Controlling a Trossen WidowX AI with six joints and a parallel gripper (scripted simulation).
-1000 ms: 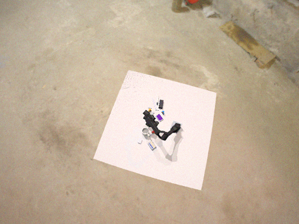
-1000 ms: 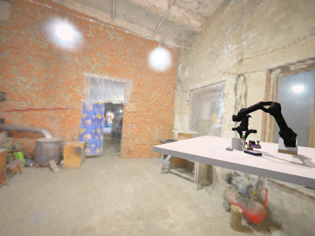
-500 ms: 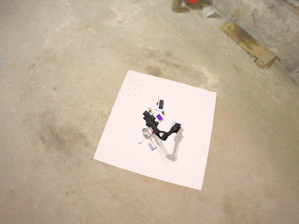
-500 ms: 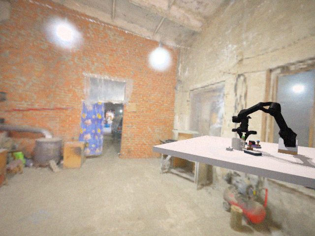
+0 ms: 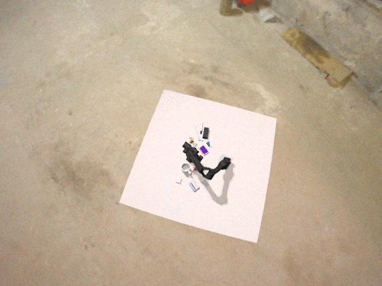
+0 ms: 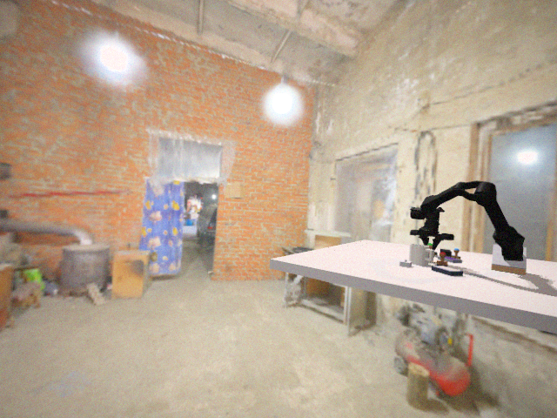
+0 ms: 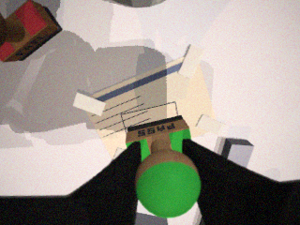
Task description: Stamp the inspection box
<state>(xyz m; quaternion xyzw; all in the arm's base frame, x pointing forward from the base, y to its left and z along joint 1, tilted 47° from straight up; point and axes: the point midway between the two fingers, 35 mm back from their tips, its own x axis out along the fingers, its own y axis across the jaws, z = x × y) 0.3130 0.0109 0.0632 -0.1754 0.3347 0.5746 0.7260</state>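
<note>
My gripper tip is now 5 cm above the cream card. Also, from my gripper tip: pass stamp (right at my gripper tip); then red stamp (9 cm to the left, 6 cm behind, 3 cm below); then grey bar (10 cm to the right, 4 cm below, 4 cm ahead).
</note>
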